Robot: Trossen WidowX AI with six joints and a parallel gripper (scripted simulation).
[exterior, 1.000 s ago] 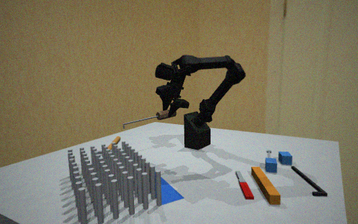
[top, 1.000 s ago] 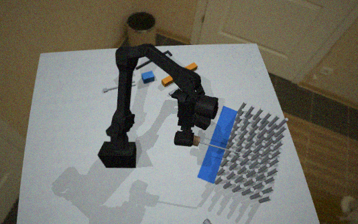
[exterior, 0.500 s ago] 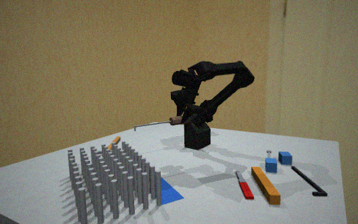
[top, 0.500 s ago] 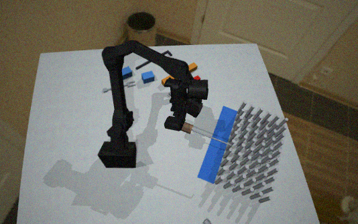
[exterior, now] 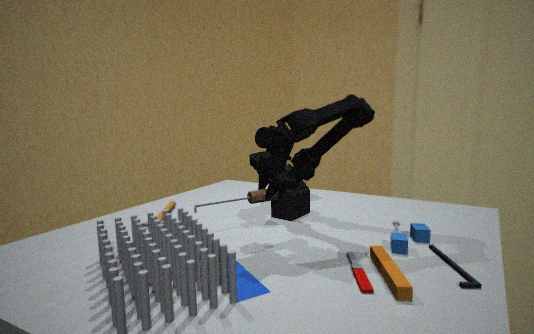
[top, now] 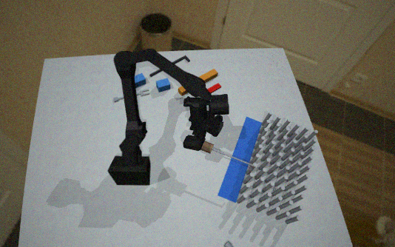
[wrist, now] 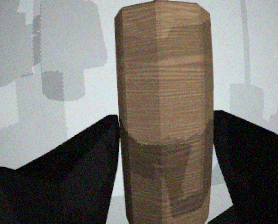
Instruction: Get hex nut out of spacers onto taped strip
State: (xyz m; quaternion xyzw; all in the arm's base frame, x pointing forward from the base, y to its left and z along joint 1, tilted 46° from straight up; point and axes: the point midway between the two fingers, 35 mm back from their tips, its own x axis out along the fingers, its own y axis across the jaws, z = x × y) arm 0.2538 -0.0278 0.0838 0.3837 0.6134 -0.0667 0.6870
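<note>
Right now the blue taped strip is 19 cm ahead of my gripper tip, 14 cm below it and 3 cm to the right of it. From my gripper tip the other things lie so: red-handled tool: 31 cm to the left, 13 cm below, 9 cm ahead; then grey wrench: 35 cm to the left, 25 cm behind, 13 cm below; then orange bar: 38 cm to the left, 12 cm below, 8 cm ahead.
</note>
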